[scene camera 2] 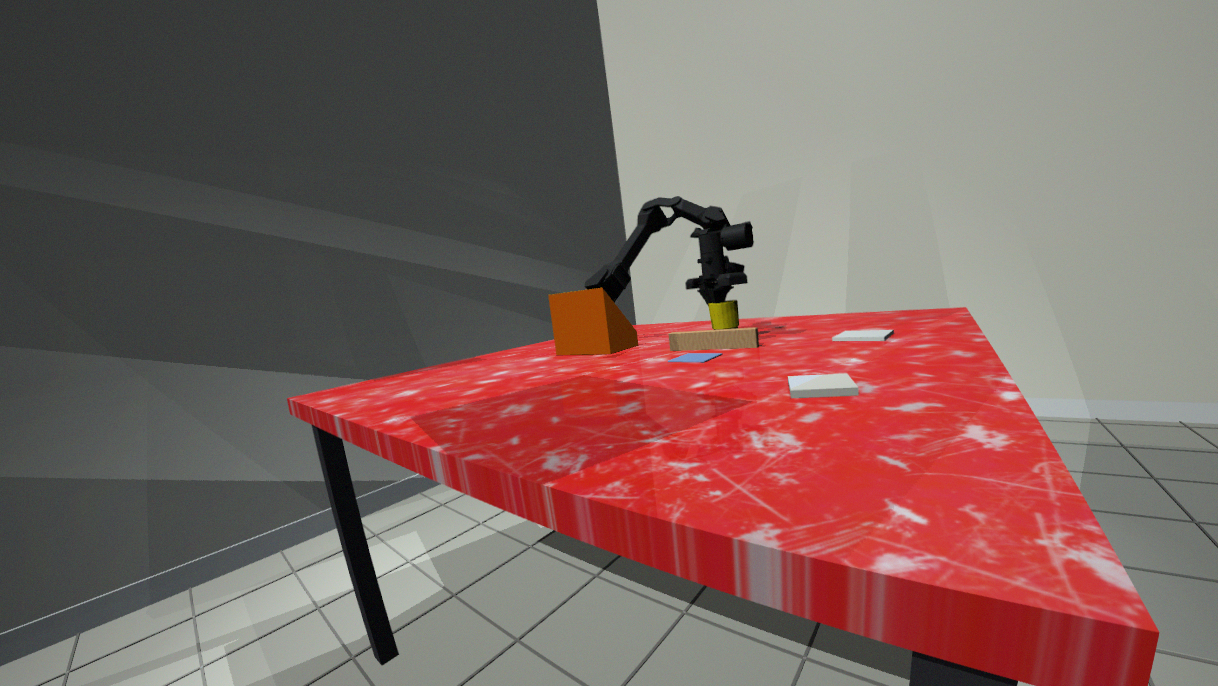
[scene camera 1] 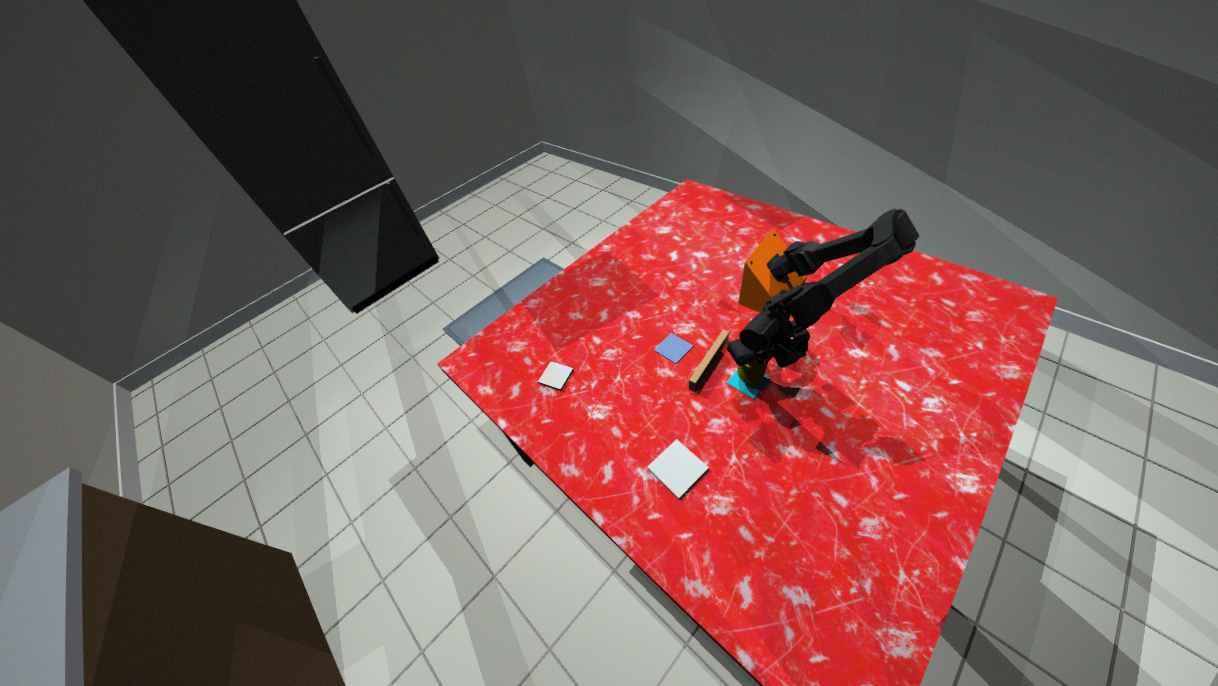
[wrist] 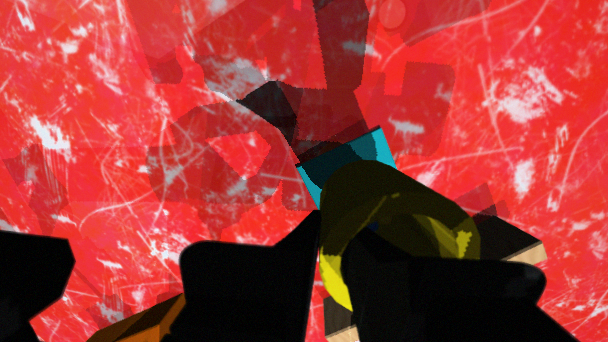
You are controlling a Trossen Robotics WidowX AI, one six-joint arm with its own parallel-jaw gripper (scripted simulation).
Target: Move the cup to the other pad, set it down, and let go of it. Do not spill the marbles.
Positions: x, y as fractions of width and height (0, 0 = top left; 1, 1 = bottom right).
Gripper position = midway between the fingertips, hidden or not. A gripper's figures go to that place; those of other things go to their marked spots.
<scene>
My gripper (scene camera 2: 0.59, 0.46) is 1.09 m from the lens. A yellow cup (scene camera 2: 0.59, 0.46): 1.04 m from the lens. A wooden bar (scene camera 2: 0.60, 0.49) is 0.94 m from the lens.
</scene>
